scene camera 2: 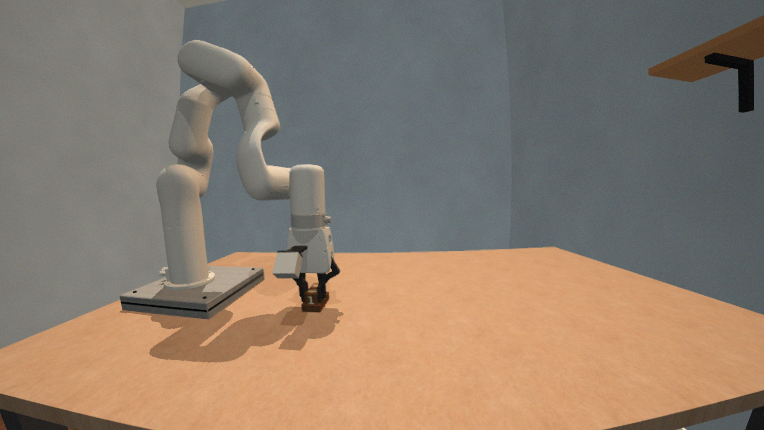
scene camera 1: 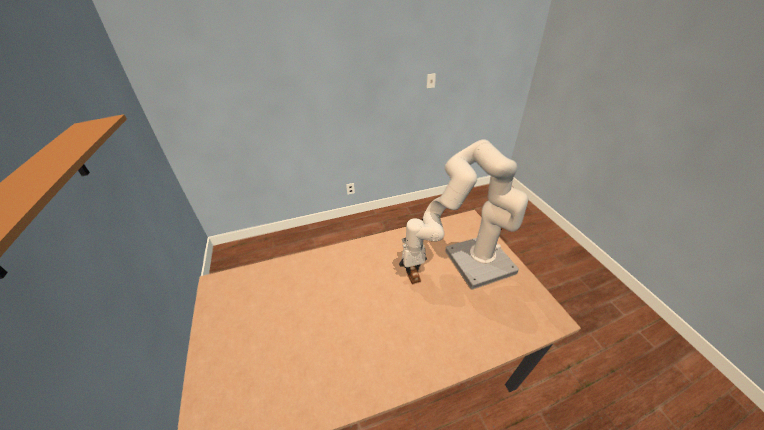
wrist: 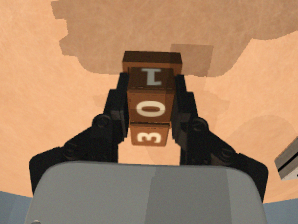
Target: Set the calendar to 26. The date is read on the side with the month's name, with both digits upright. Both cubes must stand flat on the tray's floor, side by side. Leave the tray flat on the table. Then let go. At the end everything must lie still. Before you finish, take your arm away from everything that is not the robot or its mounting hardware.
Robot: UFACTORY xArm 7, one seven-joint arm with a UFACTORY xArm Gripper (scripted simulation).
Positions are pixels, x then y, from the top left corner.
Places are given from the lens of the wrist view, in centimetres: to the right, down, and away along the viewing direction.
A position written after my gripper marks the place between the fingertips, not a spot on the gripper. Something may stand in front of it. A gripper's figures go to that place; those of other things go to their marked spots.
my gripper (wrist: 151, 87): 0, -2, 14
dark brown tray (wrist: 156, 59): 1, -4, 13
